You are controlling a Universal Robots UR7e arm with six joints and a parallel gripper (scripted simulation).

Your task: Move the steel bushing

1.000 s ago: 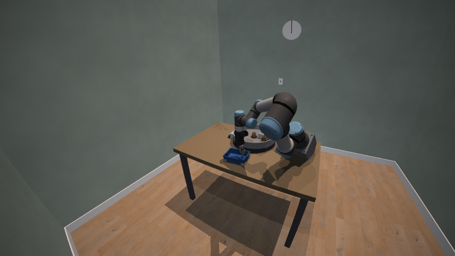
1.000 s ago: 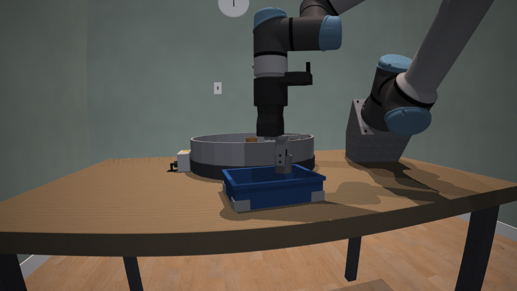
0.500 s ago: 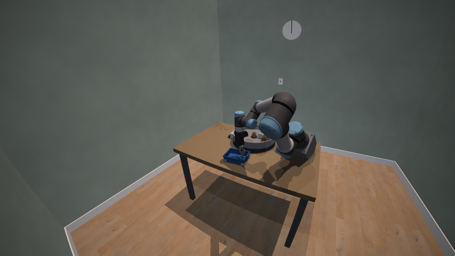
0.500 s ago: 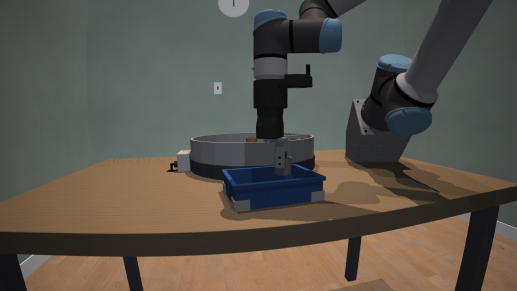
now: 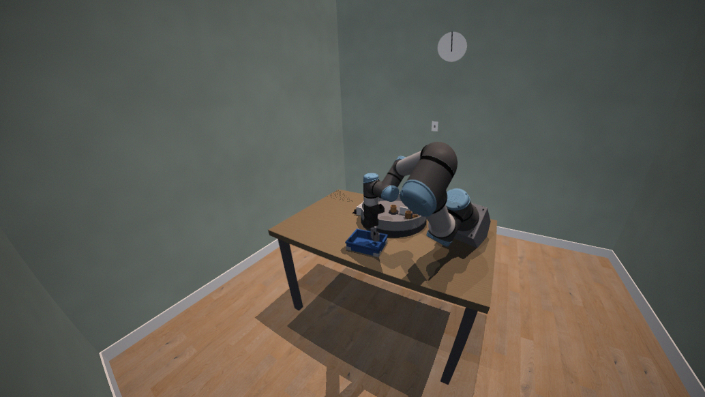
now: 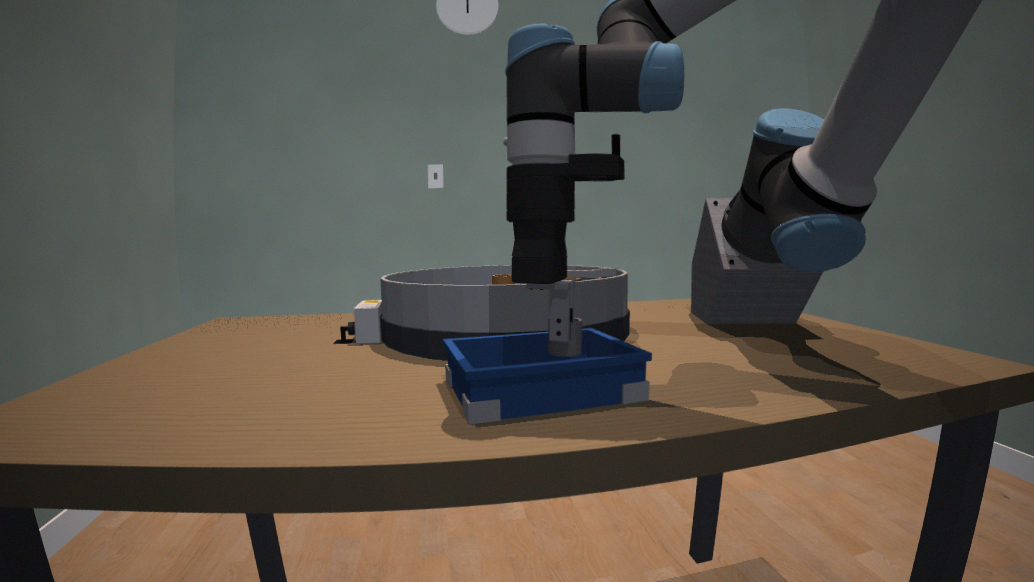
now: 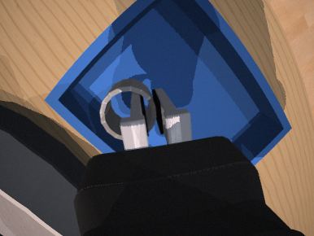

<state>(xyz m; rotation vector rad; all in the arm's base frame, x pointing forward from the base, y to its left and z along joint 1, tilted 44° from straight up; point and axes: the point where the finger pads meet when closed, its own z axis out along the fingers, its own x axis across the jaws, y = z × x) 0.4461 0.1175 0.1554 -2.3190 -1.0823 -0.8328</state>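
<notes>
Now: hand 50 mm above the blue crate, 30 mm short of it and 20 mm to the right of it. From my hand the other things lie so: grey round turntable: 330 mm to the right, 20 mm below.
</notes>
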